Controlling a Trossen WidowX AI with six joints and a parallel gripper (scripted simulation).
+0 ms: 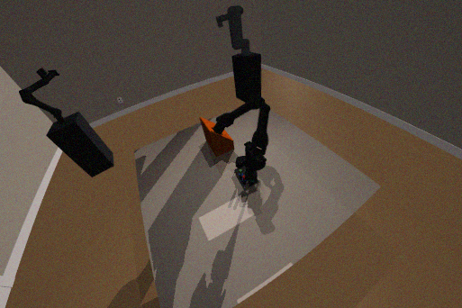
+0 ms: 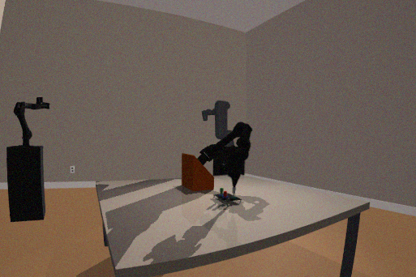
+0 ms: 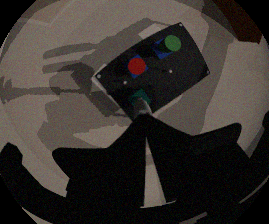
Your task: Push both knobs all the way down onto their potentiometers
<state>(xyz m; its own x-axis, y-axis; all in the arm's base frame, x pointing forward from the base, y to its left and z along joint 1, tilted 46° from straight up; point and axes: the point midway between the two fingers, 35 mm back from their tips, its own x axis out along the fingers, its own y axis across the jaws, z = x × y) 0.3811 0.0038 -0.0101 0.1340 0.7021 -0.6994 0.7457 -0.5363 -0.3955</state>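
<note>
My gripper tip is now 3 cm above the white knob. From my gripper tip the other things lie so: green knob: 8 cm behind, 3 cm to the right, 3 cm below.
</note>
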